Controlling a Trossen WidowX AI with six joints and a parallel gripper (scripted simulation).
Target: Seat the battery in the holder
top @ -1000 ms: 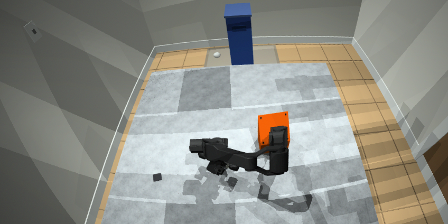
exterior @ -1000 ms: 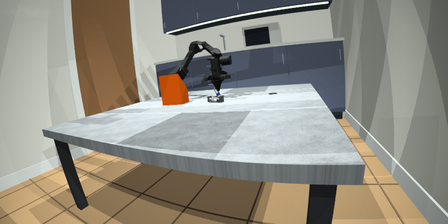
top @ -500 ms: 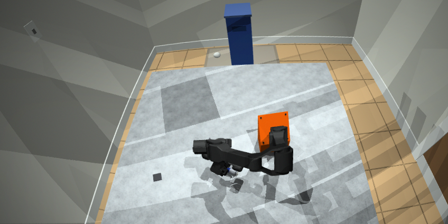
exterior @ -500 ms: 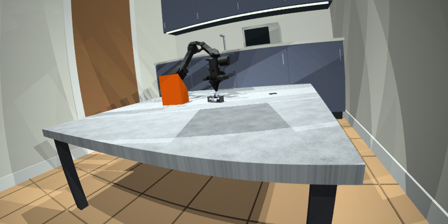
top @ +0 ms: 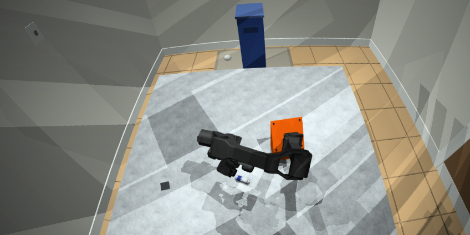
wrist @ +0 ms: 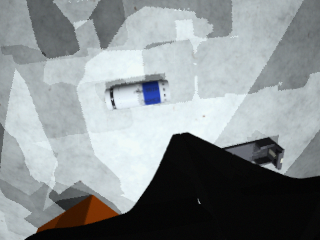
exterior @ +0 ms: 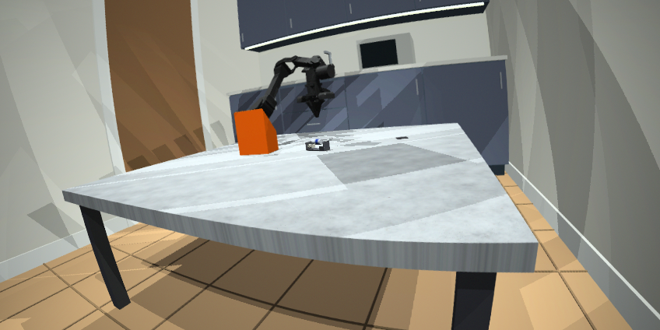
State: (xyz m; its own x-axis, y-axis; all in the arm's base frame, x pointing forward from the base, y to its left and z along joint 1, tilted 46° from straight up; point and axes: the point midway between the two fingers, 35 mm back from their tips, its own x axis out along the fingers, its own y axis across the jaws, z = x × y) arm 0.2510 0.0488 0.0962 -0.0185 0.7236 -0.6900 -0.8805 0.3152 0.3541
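My gripper tip is now 2 cm past the battery, 1 cm to the right of it and 11 cm above it.
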